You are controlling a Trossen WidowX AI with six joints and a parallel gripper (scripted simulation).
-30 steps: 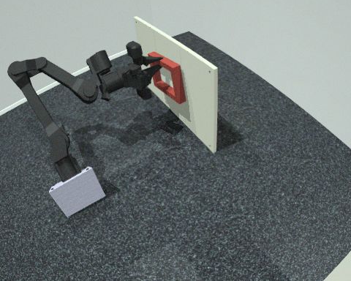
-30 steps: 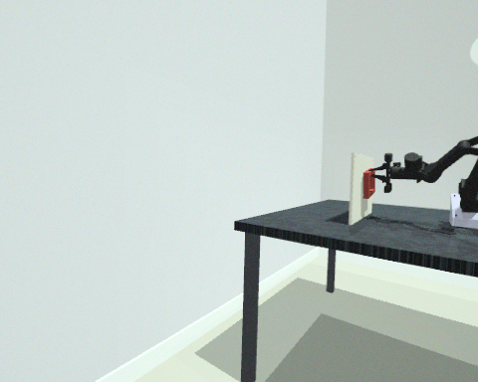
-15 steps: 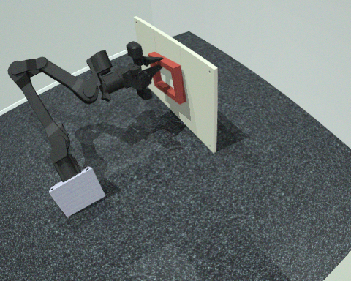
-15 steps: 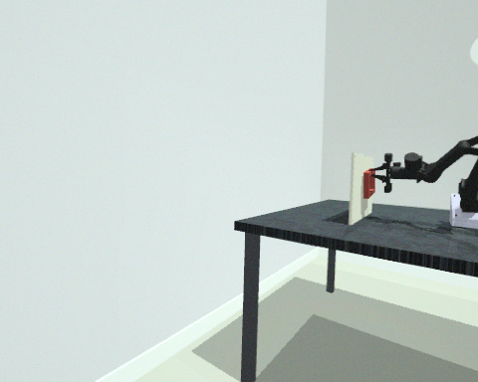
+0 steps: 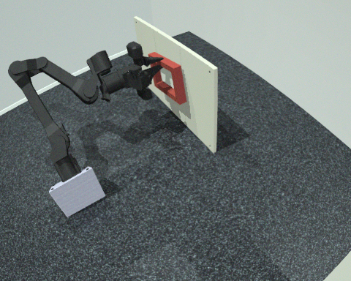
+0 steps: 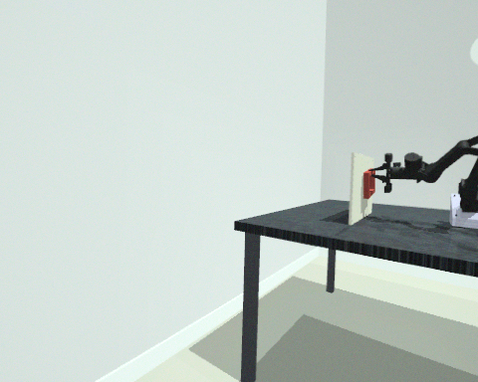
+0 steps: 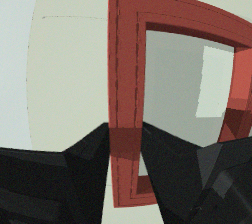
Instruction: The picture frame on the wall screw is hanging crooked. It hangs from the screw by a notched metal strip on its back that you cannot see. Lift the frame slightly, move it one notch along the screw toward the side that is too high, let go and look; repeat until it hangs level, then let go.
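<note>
My gripper tip is now 5 cm above the picture frame and 1 cm to the left of it. From my gripper tip the other things lie so: wall board: 7 cm below, 2 cm ahead.
</note>
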